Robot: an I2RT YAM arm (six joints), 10 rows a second.
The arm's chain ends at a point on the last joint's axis. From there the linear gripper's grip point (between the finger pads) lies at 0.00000 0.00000 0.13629 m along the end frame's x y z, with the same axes.
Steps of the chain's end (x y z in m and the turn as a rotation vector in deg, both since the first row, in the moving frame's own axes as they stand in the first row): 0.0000 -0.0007 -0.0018 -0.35 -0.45 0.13; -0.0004 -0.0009 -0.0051 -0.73 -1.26 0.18; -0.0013 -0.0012 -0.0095 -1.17 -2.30 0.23; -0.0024 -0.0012 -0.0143 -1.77 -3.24 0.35; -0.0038 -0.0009 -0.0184 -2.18 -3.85 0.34
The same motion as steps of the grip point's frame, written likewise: -0.0011 0.0001 -0.0018 -0.35 -0.45 0.13; -0.0034 0.0008 -0.0051 -0.73 -1.26 0.18; -0.0068 0.0016 -0.0096 -1.17 -2.30 0.23; -0.0101 0.0030 -0.0146 -1.77 -3.24 0.35; -0.0130 0.0043 -0.0188 -2.18 -3.85 0.34
